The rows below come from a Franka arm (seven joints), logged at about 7 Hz.
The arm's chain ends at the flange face. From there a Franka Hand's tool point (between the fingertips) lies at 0.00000 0.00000 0.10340 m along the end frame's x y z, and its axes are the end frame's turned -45 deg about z.
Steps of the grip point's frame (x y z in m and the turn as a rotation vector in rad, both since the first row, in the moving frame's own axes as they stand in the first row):
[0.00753 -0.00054 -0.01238 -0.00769 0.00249 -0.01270]
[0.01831 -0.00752 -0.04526 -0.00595 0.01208 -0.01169]
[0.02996 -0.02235 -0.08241 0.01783 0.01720 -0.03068]
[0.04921 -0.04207 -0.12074 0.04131 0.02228 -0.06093]
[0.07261 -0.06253 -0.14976 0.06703 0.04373 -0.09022]
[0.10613 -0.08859 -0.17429 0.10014 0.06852 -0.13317]
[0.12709 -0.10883 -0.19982 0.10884 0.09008 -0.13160]
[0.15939 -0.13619 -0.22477 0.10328 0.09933 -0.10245]
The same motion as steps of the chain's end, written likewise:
[0.00420 -0.00608 -0.01238 -0.00368 0.00720 -0.01270]
[0.00631 -0.01781 -0.04525 0.00433 0.01275 -0.01169]
[0.00547 -0.03443 -0.08238 0.02477 -0.00045 -0.03068]
[0.00658 -0.05994 -0.12063 0.04496 -0.01346 -0.06093]
[0.00919 -0.08756 -0.14943 0.07832 -0.01648 -0.09022]
[0.01552 -0.12558 -0.17353 0.11926 -0.02236 -0.13317]
[0.01523 -0.15246 -0.19879 0.14066 -0.01327 -0.13160]
[0.01745 -0.19428 -0.22371 0.14327 -0.00279 -0.10245]

